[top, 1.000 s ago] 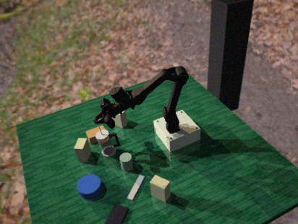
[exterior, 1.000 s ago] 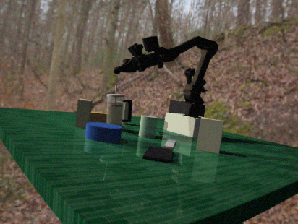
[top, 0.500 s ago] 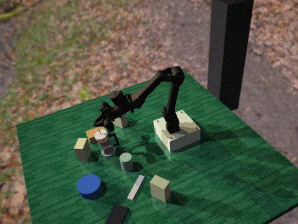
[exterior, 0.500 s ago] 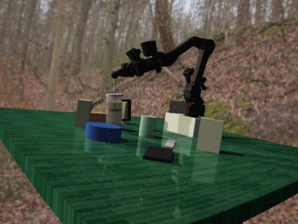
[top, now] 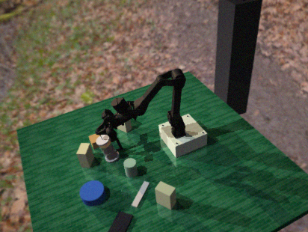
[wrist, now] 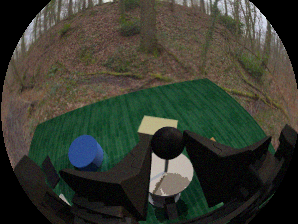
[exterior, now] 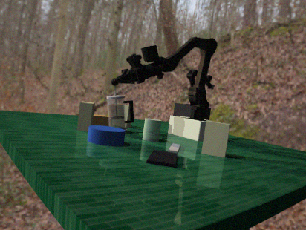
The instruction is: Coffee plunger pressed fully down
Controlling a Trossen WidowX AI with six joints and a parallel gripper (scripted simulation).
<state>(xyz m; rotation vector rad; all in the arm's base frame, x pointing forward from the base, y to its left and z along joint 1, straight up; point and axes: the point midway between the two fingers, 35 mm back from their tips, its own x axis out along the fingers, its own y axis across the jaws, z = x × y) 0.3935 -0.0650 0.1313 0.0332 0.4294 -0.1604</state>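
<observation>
Right now my gripper tip is 10 cm above the coffee press, 4 cm past it and 1 cm to the right of it. Also, from my gripper tip: pale green cylinder 17 cm below, 16 cm to the left, 11 cm behind; blue disc 22 cm to the left, 19 cm below, 10 cm ahead; grey bar 30 cm to the left, 20 cm below, 12 cm behind.
</observation>
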